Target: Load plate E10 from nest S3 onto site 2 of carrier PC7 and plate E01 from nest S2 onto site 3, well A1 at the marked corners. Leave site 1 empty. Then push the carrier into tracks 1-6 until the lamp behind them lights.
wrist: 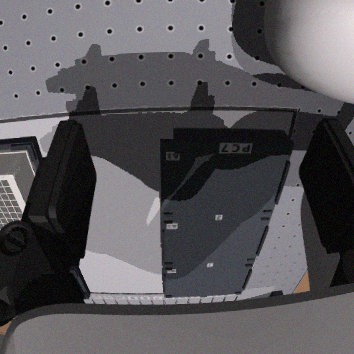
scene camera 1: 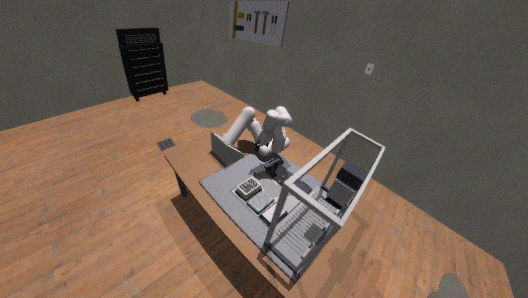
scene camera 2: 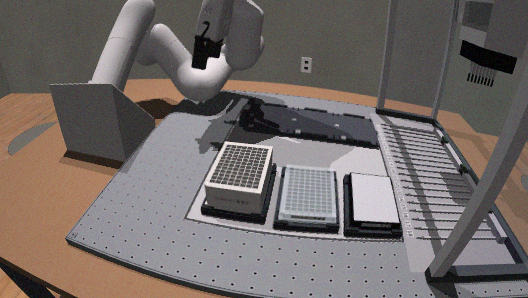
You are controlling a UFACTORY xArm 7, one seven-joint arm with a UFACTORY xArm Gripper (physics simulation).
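Where they show: gripper, between the fingertips: (wrist: 202,144) (scene camera 1: 261,148) (scene camera 2: 205,62); arm's base, origin of its link: (scene camera 1: 227,142) (scene camera 2: 102,101).
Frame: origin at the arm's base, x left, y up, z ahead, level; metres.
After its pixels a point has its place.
My gripper (scene camera 2: 207,59) {x 0.097, y 0.062, z 0.247 m} (wrist: 202,144) {x 0.097, y 0.062, z 0.247 m} is open and empty, high above the deck near the handle end of the carrier. Carrier PC7 (scene camera 2: 320,122) {x 0.145, y -0.081, z 0.506 m} (wrist: 200,240) {x 0.124, y -0.081, z 0.488 m} is a long dark tray lying flat at the back, its far end by the track area (scene camera 2: 425,167) {x 0.018, y -0.092, z 0.762 m}; its sites hold no plates, and shadow covers part of it. The middle nest holds a translucent plate (scene camera 2: 309,192) {x -0.133, y -0.066, z 0.490 m} (scene camera 1: 260,201) {x -0.134, y -0.065, z 0.496 m}. The right nest holds a plate with a flat white top (scene camera 2: 372,197) (scene camera 1: 274,215). Their labels and the nest labels are unreadable. The lit lamp cannot be made out.
A tall white deep-well plate (scene camera 2: 240,167) {x -0.126, y -0.040, z 0.380 m} (scene camera 1: 248,187) {x -0.134, y -0.038, z 0.389 m} (wrist: 9,200) {x -0.076, y -0.039, z 0.371 m} stands in the left nest, left of the carrier in the wrist view. A grey frame (scene camera 1: 320,155) {x -0.070, y 0.388, z 0.689 m} (scene camera 2: 470,210) {x -0.281, y 0.044, z 0.681 m} rises around the tracks. A pipette head (scene camera 2: 487,57) {x -0.038, y 0.188, z 0.798 m} hangs above them.
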